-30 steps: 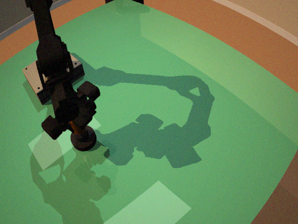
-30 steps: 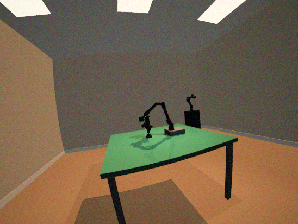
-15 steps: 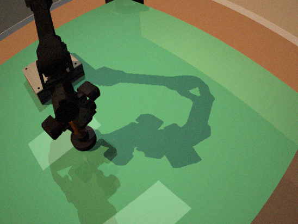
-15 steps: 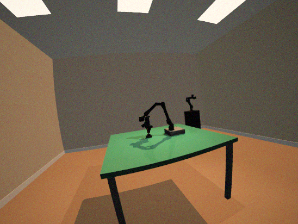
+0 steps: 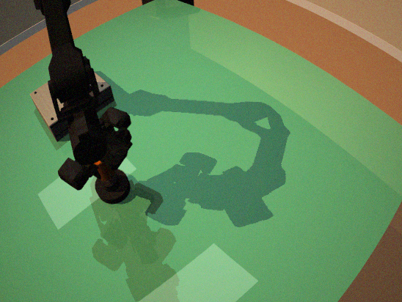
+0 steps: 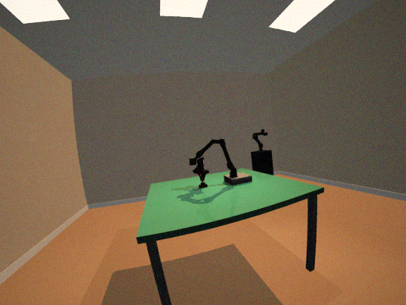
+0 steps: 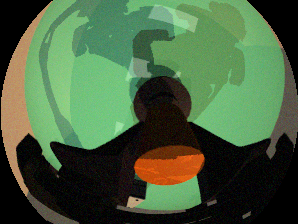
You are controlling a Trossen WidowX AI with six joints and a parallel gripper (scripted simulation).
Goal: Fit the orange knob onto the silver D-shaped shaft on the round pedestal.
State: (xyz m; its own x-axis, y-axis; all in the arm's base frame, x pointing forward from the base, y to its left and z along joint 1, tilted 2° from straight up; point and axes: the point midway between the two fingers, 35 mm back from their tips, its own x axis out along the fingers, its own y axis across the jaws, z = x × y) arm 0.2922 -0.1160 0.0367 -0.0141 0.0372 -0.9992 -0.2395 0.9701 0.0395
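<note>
Right now the orange knob is 30 mm above my gripper tip. Round my gripper tip: pedestal (40 mm below).
</note>
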